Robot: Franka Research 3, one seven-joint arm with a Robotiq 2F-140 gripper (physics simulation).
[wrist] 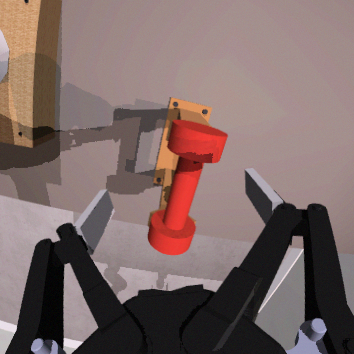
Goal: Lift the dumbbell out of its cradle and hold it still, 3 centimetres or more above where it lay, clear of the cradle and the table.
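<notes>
A red dumbbell [184, 193] lies in its cradle near the middle of the wrist view, its far head up and slightly right, its near head lower and slightly left. The cradle [167, 150] is orange-brown wood with a screwed base plate, and is partly hidden under the dumbbell. My gripper [176, 190] is wide open, with one finger pad to the left and one to the right of the dumbbell in the view. The near part of the dumbbell's bar and its near head show between the pads. Neither pad touches it.
A wooden block or box [45, 75] stands at the upper left, with part of a pale rounded object [3, 55] at the view's left edge. The brownish table top [280, 65] bears shadows of the arm and the cradle. A paler grey surface [30, 225] lies nearer, past the table's edge.
</notes>
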